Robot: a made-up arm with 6 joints. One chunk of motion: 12 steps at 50 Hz.
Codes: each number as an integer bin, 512 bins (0 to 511) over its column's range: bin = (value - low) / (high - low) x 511, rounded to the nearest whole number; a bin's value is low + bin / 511 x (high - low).
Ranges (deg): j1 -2..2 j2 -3..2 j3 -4..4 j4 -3..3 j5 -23..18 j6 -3..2
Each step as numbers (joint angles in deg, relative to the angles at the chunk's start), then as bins.
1 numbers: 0.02 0.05 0.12 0.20 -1.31 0.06
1 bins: 258 312 263 273 270 313
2 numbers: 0.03 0.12 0.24 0.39 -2.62 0.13
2 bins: 259 319 271 289 254 320
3 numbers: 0.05 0.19 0.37 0.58 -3.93 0.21
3 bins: 262 326 279 305 238 328
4 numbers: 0.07 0.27 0.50 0.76 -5.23 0.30
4 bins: 264 334 287 320 221 337
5 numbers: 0.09 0.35 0.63 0.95 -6.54 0.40
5 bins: 267 342 296 336 205 347
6 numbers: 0.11 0.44 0.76 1.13 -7.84 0.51
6 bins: 270 352 304 352 189 359
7 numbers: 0.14 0.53 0.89 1.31 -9.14 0.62
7 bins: 273 361 312 367 173 370
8 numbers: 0.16 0.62 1.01 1.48 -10.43 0.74
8 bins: 276 370 320 382 157 382
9 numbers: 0.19 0.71 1.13 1.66 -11.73 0.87
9 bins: 280 379 328 397 140 396
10 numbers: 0.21 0.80 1.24 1.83 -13.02 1.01
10 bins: 282 388 335 411 124 410
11 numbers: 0.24 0.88 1.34 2.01 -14.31 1.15
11 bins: 286 397 341 427 108 424
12 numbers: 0.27 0.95 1.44 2.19 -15.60 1.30
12 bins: 290 404 347 442 92 439
